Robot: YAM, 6 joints.
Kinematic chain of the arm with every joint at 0, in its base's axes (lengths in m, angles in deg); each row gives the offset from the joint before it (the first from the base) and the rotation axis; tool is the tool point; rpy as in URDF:
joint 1: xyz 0 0 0.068 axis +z
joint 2: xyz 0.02 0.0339 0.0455 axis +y
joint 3: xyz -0.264 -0.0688 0 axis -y
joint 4: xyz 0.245 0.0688 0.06 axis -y
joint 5: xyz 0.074 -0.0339 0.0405 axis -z
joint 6: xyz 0.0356 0 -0.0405 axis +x
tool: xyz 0 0 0 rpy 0 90 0
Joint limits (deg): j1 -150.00..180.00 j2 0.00..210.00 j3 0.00..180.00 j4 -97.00..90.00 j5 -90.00..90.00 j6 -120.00..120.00
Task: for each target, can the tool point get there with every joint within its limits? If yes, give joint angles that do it. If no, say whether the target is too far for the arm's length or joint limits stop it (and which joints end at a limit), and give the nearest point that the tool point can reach.
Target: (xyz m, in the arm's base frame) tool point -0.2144 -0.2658 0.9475
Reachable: no: too far | nearest point -0.1539 -0.1908 0.6975 | short by 0.268 m
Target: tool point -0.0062 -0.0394 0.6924
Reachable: yes | joints 140.77 74.28 137.43 44.86 -75.14 13.88
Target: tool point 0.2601 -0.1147 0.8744
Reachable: no: too far | nearest point 0.2062 -0.0909 0.7047 | short by 0.180 m
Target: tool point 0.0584 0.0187 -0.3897
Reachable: no: joint limits stop it (at a limit: joint 2) | nearest point 0.0815 0.0261 -0.3415 | short by 0.054 m
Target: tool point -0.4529 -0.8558 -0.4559
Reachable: no: too far | nearest point -0.2609 -0.4930 -0.2064 | short by 0.480 m
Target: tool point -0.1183 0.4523 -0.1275
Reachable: yes | joints 100.69 180.15 128.97 -50.47 -65.26 -37.98
